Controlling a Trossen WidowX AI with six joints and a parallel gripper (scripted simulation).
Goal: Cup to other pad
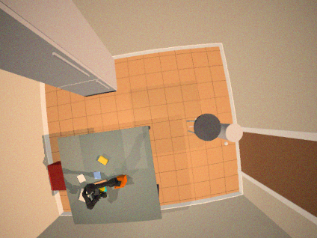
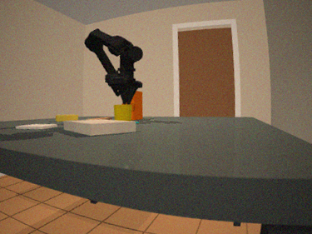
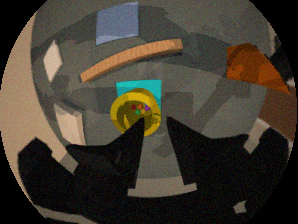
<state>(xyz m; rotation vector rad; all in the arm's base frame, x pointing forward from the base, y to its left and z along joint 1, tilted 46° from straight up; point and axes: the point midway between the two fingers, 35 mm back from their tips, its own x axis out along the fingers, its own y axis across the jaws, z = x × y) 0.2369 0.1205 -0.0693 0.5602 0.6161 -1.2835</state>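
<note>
Right now the yellow cup is 4 cm below my gripper tip and 2 cm ahead of it. Also, from my gripper tip: thin white sheet: 33 cm ahead, 13 cm to the right, 7 cm below; then cyan pad: 8 cm below, 3 cm ahead; then thick white slab: 30 cm ahead, 11 cm to the left, 6 cm below.
</note>
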